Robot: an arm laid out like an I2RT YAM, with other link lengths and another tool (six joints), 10 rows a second.
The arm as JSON. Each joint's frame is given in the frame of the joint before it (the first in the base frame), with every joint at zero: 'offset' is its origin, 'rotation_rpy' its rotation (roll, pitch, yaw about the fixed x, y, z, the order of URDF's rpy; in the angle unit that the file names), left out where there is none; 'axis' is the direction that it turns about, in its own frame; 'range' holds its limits. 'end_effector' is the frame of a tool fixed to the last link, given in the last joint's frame.
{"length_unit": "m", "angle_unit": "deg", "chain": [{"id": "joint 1", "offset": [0.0, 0.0, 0.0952], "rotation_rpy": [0.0, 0.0, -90.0], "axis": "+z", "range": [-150.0, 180.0]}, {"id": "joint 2", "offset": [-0.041, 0.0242, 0.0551], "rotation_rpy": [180.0, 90.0, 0.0], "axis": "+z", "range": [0.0, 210.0]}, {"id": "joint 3", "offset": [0.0, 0.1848, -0.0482], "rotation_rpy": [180.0, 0.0, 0.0], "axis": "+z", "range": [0.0, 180.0]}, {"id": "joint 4", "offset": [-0.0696, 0.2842, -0.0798], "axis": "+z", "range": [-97.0, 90.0]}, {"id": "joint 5", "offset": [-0.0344, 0.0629, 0.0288], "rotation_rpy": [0.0, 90.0, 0.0], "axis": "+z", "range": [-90.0, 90.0]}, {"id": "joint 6", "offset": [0.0, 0.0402, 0.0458], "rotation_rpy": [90.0, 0.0, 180.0], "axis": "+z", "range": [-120.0, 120.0]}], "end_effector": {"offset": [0.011, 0.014, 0.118], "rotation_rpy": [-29.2, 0.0, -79.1]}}
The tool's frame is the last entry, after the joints.
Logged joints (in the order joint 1, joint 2, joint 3, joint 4, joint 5, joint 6), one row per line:
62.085, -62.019, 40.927, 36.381, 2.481, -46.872
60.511, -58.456, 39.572, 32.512, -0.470, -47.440
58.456, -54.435, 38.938, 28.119, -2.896, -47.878
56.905, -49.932, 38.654, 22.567, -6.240, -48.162
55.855, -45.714, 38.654, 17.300, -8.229, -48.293
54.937, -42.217, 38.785, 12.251, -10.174, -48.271
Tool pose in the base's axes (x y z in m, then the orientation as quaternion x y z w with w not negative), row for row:
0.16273, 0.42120, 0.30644, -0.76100, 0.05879, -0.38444, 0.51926
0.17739, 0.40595, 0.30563, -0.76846, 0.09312, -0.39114, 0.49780
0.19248, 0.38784, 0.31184, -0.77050, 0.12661, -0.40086, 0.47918
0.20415, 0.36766, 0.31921, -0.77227, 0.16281, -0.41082, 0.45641
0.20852, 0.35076, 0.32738, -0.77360, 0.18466, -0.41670, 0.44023
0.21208, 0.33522, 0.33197, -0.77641, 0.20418, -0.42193, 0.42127
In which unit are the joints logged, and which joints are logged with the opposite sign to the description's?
The joints are logged in degrees. Opposite sign: joint 2, joint 5, joint 6.
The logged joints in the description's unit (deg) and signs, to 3 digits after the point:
62.085, 62.019, 40.927, 36.381, -2.481, 46.872
60.511, 58.456, 39.572, 32.512, 0.470, 47.440
58.456, 54.435, 38.938, 28.119, 2.896, 47.878
56.905, 49.932, 38.654, 22.567, 6.240, 48.162
55.855, 45.714, 38.654, 17.300, 8.229, 48.293
54.937, 42.217, 38.785, 12.251, 10.174, 48.271

